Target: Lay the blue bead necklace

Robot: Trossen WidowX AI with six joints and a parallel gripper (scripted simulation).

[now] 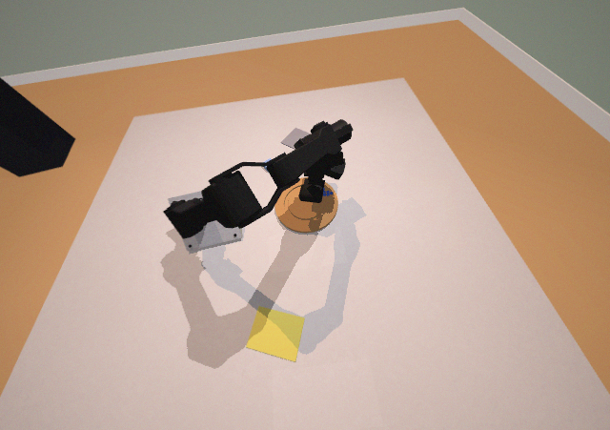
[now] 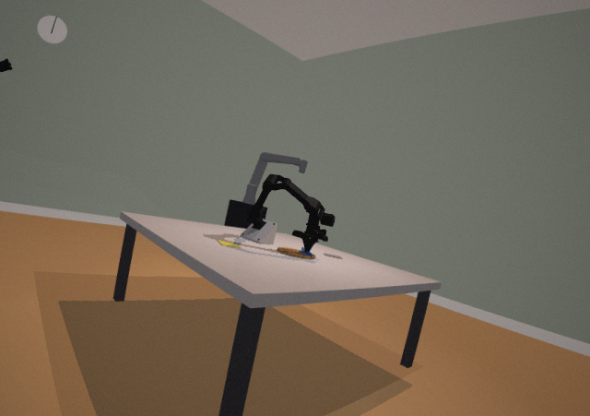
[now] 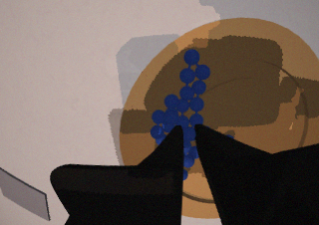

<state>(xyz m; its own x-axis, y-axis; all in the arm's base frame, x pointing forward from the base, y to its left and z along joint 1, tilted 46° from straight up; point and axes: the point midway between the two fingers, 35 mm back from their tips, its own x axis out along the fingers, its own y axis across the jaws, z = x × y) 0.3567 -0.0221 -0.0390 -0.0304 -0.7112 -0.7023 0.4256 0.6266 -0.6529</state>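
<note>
Now: the round bead board 40 mm behind my gripper tip, 30 mm to the right of it and 10 mm below it. Round my gripper tip: yellow square patch (350 mm to the right, 200 mm behind, 20 mm below); flat grey tile (280 mm to the left, 20 mm below); light blue cube (170 mm to the left, 130 mm behind, 10 mm below).
</note>
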